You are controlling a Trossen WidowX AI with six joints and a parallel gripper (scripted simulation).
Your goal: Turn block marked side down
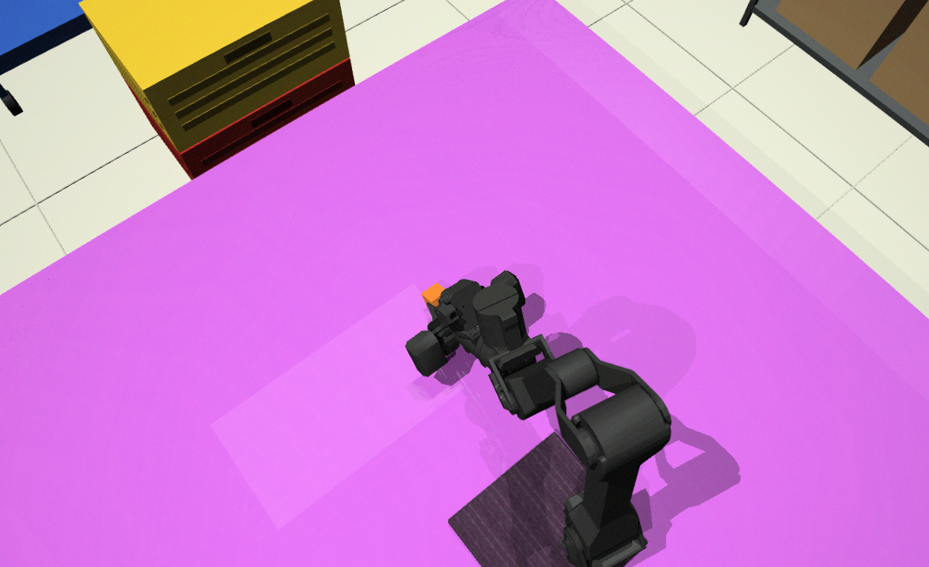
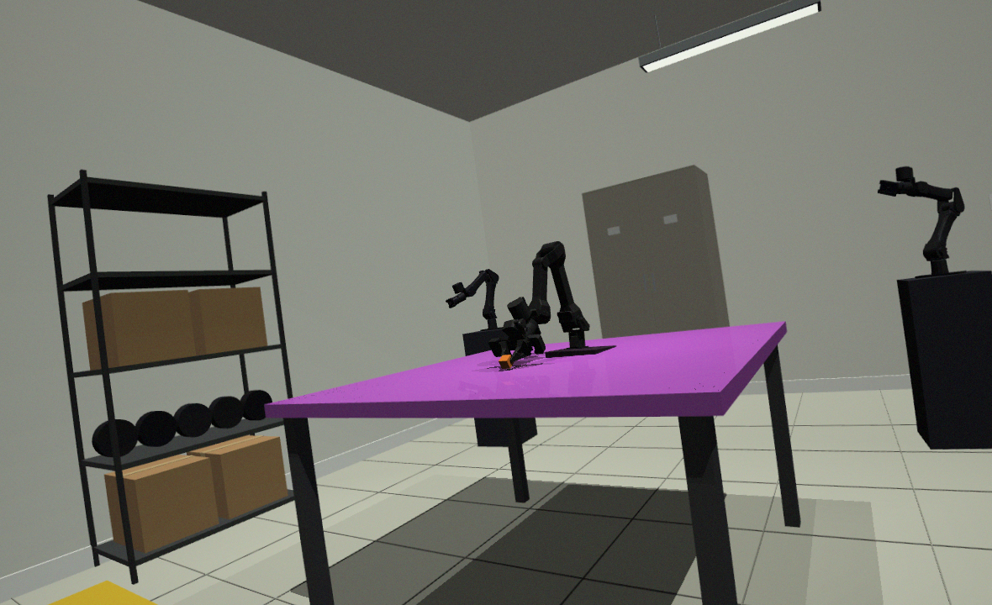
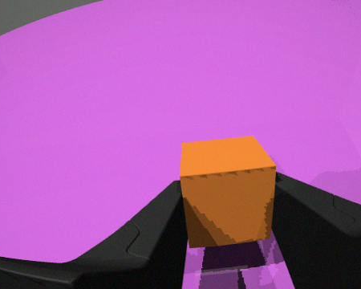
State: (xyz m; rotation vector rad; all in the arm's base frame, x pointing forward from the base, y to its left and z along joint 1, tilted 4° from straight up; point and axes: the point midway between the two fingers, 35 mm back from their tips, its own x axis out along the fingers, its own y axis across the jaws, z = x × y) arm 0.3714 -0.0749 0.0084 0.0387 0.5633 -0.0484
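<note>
The block lies 10 mm below my gripper tip.
</note>
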